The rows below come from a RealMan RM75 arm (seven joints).
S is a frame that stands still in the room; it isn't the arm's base.
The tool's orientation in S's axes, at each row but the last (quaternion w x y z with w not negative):
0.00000 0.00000 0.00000 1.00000
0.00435 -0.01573 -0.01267 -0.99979
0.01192 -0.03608 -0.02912 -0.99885
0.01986 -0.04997 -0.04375 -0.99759
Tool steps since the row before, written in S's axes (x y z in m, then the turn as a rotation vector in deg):
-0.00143 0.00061 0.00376 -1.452 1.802 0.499
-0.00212 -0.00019 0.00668 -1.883 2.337 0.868
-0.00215 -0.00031 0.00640 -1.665 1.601 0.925
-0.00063 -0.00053 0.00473 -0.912 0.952 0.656
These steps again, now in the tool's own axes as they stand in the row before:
0.00143 -0.00061 0.00376 1.452 -1.802 0.499
0.00233 0.00034 0.00660 1.890 -2.331 0.868
0.00262 0.00062 0.00620 1.693 -1.588 0.897
0.00112 0.00090 0.00458 0.940 -0.932 0.646

